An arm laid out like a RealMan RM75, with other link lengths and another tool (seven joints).
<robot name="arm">
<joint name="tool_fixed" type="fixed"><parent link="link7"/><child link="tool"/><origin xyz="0.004 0.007 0.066" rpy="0.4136 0 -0.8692"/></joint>
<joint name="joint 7" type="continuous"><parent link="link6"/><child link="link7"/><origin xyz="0 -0.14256 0" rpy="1.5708 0 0"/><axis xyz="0 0 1"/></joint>
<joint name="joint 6" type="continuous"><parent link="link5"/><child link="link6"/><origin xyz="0 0 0" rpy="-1.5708 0 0"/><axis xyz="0 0 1"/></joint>
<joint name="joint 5" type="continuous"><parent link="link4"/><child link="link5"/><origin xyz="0 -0.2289 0" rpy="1.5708 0 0"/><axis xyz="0 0 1"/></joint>
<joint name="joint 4" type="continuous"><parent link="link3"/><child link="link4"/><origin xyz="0 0 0" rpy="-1.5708 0 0"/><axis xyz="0 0 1"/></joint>
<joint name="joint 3" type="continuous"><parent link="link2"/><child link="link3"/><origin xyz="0 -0.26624 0" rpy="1.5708 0 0"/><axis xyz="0 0 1"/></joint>
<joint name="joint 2" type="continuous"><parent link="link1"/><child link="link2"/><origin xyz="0 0 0" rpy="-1.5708 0 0"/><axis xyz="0 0 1"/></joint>
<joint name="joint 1" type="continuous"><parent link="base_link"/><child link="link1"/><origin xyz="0 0 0.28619"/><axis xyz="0 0 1"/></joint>
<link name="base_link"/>
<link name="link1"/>
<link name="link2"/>
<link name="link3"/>
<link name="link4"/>
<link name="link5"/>
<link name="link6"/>
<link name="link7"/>
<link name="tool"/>
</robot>
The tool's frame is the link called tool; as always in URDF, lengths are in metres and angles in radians. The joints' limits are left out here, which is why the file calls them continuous.
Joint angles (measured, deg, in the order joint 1, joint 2, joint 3, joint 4, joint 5, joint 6, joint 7), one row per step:
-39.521, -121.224, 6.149, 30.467, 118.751, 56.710, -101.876
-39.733, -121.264, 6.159, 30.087, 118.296, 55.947, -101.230
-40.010, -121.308, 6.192, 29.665, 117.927, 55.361, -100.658
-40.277, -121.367, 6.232, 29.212, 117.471, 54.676, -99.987
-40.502, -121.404, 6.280, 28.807, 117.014, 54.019, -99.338
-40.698, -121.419, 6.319, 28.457, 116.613, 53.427, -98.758
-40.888, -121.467, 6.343, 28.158, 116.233, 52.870, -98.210
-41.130, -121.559, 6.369, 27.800, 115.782, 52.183, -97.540
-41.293, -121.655, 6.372, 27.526, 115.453, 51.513, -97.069
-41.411, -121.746, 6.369, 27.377, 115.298, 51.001, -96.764
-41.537, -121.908, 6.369, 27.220, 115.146, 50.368, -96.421
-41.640, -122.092, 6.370, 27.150, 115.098, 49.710, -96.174
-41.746, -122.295, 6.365, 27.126, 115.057, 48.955, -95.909
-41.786, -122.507, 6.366, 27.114, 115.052, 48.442, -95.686
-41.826, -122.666, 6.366, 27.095, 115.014, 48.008, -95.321
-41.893, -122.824, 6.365, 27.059, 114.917, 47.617, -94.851
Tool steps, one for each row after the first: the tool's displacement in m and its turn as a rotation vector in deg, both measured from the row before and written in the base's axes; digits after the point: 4 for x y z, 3 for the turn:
0.0002, 0.0018, -0.0008, 0.368, 0.276, 0.155
0.0013, 0.0018, -0.0015, 0.181, 0.175, -0.025
0.0011, 0.0018, -0.0016, 0.242, 0.215, 0.031
0.0007, 0.0016, -0.0011, 0.264, 0.240, 0.060
0.0005, 0.0015, -0.0008, 0.246, 0.243, 0.071
0.0005, 0.0013, -0.0009, 0.234, 0.218, 0.070
0.0008, 0.0016, -0.0014, 0.255, 0.258, 0.089
-0.0001, 0.0011, -0.0012, 0.213, 0.203, 0.246
-0.0002, 0.0007, -0.0010, 0.120, 0.201, 0.212
-0.0003, 0.0006, -0.0016, 0.098, 0.230, 0.291
-0.0007, 0.0004, -0.0016, 0.069, 0.274, 0.362
-0.0010, 0.0005, -0.0014, 0.113, 0.352, 0.433
-0.0007, -0.0001, -0.0017, 0.009, 0.245, 0.303
-0.0006, 0.0000, -0.0013, 0.039, 0.351, 0.177
-0.0001, 0.0002, -0.0013, 0.054, 0.375, 0.075

